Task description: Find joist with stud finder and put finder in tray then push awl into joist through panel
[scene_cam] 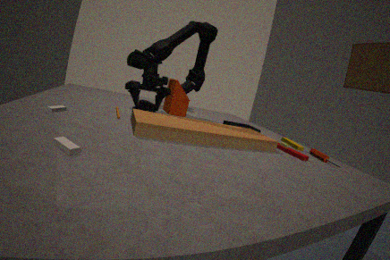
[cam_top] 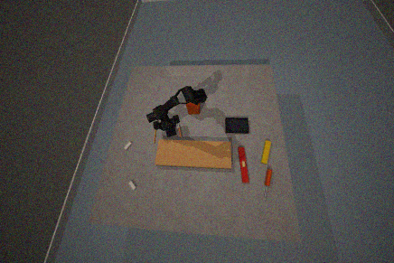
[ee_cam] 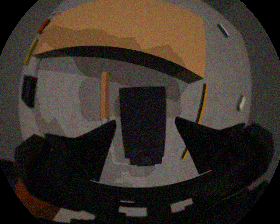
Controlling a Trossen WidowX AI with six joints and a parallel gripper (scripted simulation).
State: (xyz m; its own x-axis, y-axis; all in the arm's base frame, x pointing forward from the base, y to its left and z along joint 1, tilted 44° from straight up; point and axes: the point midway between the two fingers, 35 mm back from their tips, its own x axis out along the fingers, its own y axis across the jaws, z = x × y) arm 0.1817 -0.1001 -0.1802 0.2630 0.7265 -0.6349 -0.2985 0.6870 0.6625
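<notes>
Now: the awl 1 cm behind my gripper tip, 7 cm to the left of it and 2 cm below it. From my gripper tip the other things lie so: dark stud finder 2 cm behind, 2 cm above; then thin orange pencil 2 cm ahead, 11 cm to the right, 3 cm below; then black tray 3 cm behind, 51 cm to the left, 2 cm below.
</notes>
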